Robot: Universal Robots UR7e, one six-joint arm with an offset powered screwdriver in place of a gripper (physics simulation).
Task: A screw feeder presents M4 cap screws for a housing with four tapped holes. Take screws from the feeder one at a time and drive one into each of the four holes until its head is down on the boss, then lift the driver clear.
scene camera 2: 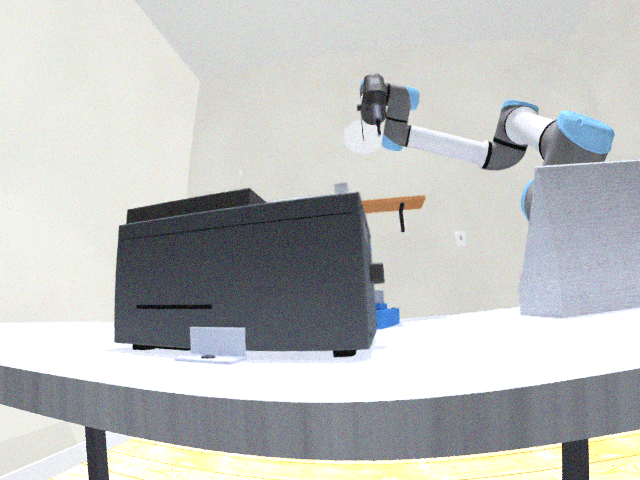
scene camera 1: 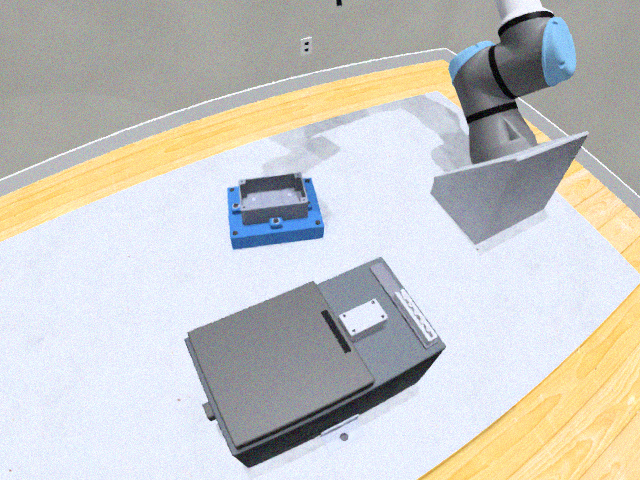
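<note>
The grey open-topped housing [scene camera 1: 273, 211] sits in a blue fixture [scene camera 1: 276, 237] [scene camera 2: 387, 317] on the table. Its corner bosses show small dark spots; whether they are empty holes or screw heads is too small to tell. The dark screw feeder [scene camera 1: 279, 361] [scene camera 2: 242, 279] stands in front of the fixture, with a white block [scene camera 1: 362, 317] and a pale slotted rail [scene camera 1: 416, 317] on its top. My screwdriver [scene camera 2: 378, 133] is raised high above the table, away from the feeder's top. Its dark tip [scene camera 1: 339, 2] shows at the top edge in scene camera 1. Whether it carries a screw cannot be seen.
A grey upright panel [scene camera 1: 506, 196] [scene camera 2: 584, 237] stands between the feeder and the arm's base. A small pale bracket [scene camera 2: 217, 338] with a dark disc [scene camera 1: 344, 436] is at the feeder's near side. An orange board [scene camera 2: 395, 204] shows behind the feeder in scene camera 2.
</note>
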